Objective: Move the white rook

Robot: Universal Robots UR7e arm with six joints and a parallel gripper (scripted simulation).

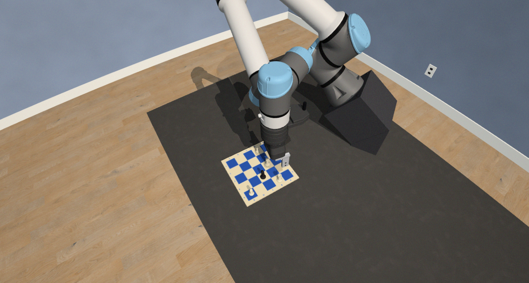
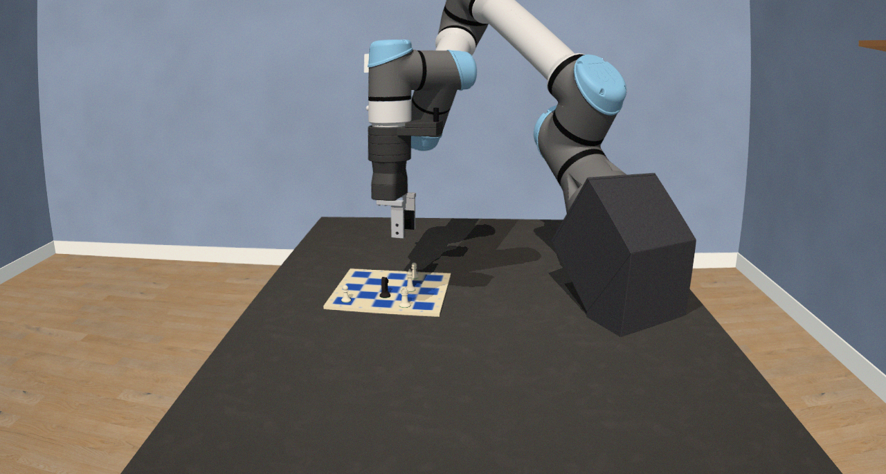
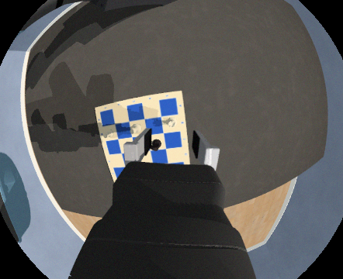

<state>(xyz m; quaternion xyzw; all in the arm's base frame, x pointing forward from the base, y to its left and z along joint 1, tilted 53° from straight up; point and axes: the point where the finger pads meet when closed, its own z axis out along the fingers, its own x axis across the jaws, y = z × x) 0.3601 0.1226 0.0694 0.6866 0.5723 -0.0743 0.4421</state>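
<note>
My gripper is now 140 mm above the white rook. From my hand the other things lie so: black piece (40 mm ahead, 50 mm to the right, 140 mm below); then blue-and-cream chessboard (30 mm ahead, 90 mm to the right, 160 mm below).
</note>
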